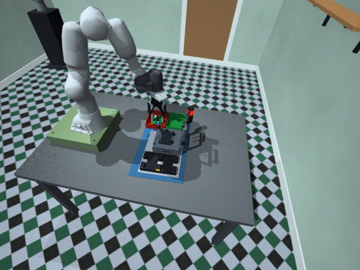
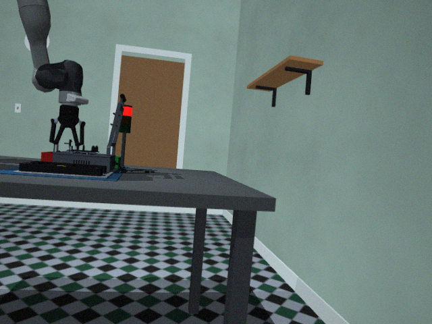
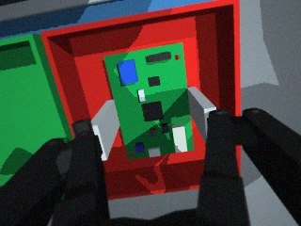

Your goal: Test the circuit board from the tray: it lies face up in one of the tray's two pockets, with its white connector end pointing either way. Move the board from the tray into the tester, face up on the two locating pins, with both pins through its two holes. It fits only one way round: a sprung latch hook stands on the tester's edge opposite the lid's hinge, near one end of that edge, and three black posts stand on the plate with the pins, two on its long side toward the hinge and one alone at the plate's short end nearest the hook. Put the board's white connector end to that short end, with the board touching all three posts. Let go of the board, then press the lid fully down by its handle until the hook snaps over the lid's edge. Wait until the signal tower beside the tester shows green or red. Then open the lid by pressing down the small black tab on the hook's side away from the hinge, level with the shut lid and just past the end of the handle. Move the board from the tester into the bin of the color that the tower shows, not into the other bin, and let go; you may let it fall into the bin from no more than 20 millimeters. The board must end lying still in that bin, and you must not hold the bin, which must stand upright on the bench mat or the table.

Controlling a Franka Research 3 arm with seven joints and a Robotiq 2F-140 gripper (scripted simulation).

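Now: hand 3 cm above the red bin. From my hand the other things lie so: black latch hook (4 cm ahead, 14 cm to the right, 5 cm above); then green circuit board (2 cm below); then green bin (15 cm ahead, 1 cm to the right, 3 cm below).
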